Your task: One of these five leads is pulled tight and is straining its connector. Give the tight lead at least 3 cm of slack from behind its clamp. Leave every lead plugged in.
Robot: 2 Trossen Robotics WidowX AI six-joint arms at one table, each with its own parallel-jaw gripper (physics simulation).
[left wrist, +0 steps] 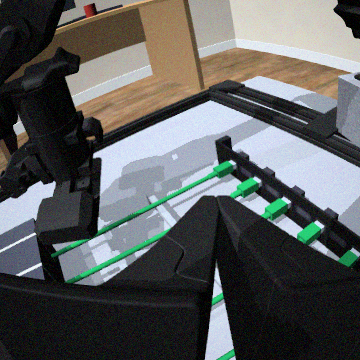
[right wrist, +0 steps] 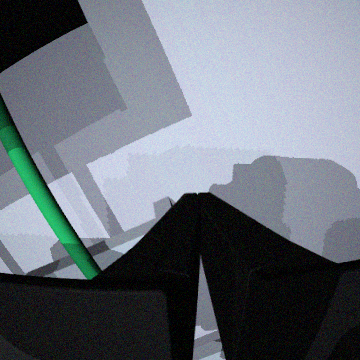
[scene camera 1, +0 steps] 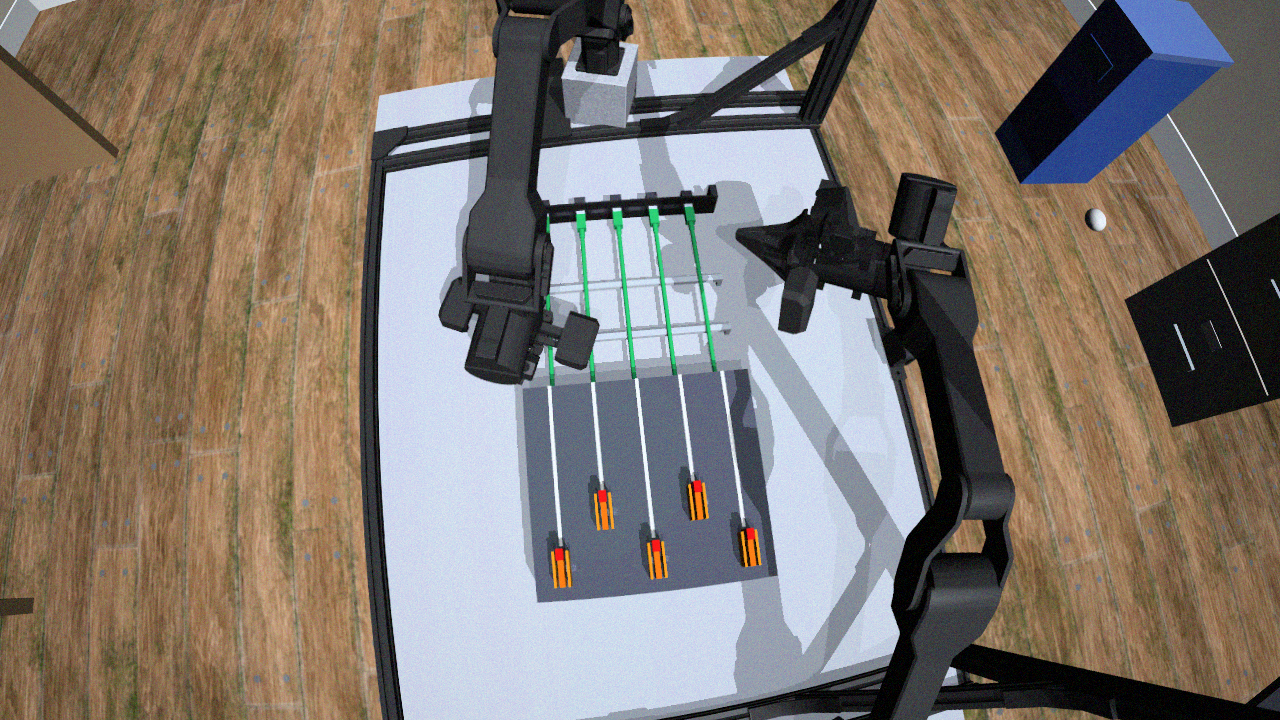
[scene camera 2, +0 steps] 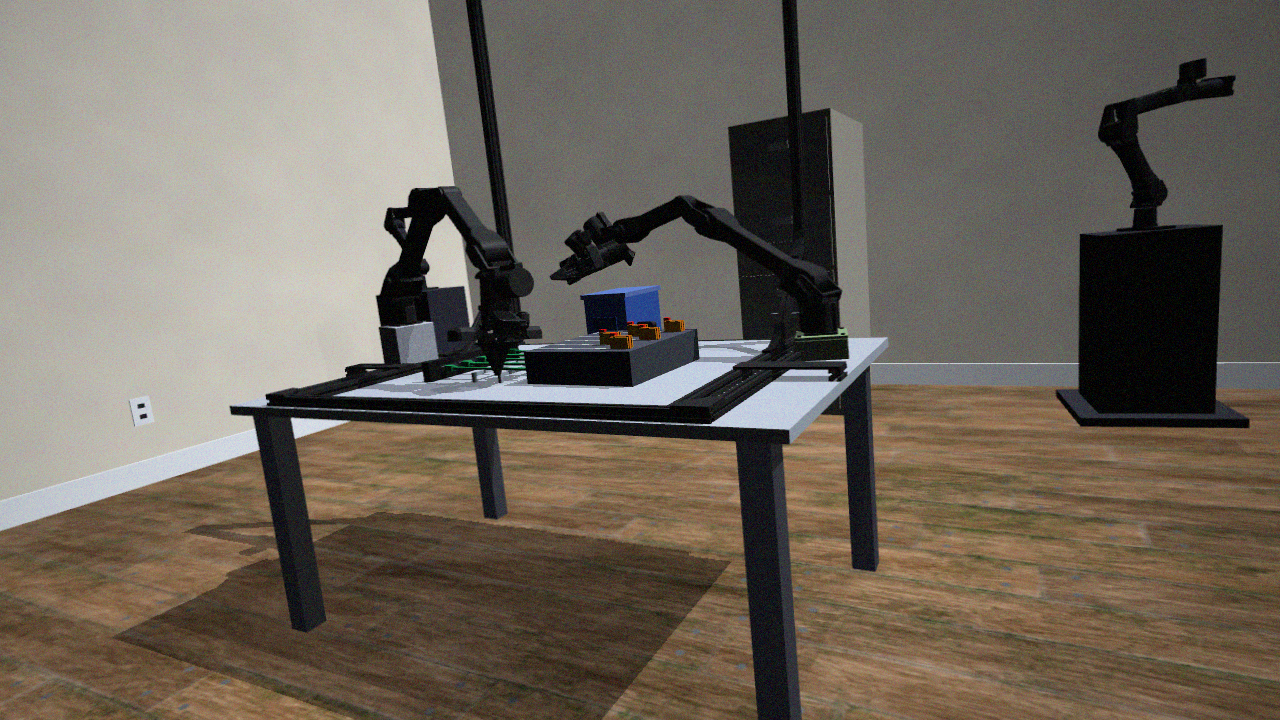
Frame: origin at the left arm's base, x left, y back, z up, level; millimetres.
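Where they show: left gripper, fingertip midpoint: [left wrist: 213,208] [scene camera 1: 736,234] [scene camera 2: 550,277]; right gripper, fingertip midpoint: [left wrist: 94,216] [right wrist: 196,205] [scene camera 2: 497,375]; left arm's base, link origin: [scene camera 2: 821,332]; right arm's base, link origin: [scene camera 1: 600,59] [scene camera 2: 405,324].
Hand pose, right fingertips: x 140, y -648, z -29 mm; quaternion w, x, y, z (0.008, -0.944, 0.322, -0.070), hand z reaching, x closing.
Note:
Each offset is from my right fingertips to the top centre of the thing. "spot": to the spot under its first point. Level surfaces: height alone.
Five green leads, among them the rightmost lead [scene camera 1: 699,268] [scene camera 2: 474,364], run from a black connector bar [scene camera 1: 712,198] [left wrist: 223,145] to a dark block [scene camera 1: 572,447] [scene camera 2: 581,368]. White lines continue to orange clamps with red tops, such as the middle clamp @(spot: dx -58, dy +315, dz +72 mm) [scene camera 1: 657,559]. The visible connectors @(spot: dx -196, dy -125, dz +12 mm) [left wrist: 276,209] sit at the bar. The leftmost lead is partly hidden by the right arm; which lead is tight cannot be told. My right gripper [scene camera 2: 499,377] [right wrist: 196,205] is shut and empty, low beside a green lead @(spot: dx -31, dy +36, dz +9 mm) [right wrist: 42,200]. My left gripper [scene camera 1: 739,232] [scene camera 2: 554,276] [left wrist: 213,208] is shut and empty, above the table right of the leads.
Two thin rails [scene camera 1: 716,281] [scene camera 1: 725,329] cross beneath the leads. A black frame [scene camera 1: 368,358] edges the white table @(dz -18 mm) [scene camera 1: 447,537]. A pale box [scene camera 1: 601,96] stands at the right arm's base. The right arm [scene camera 1: 514,161] extends over the picture's left side of the leads.

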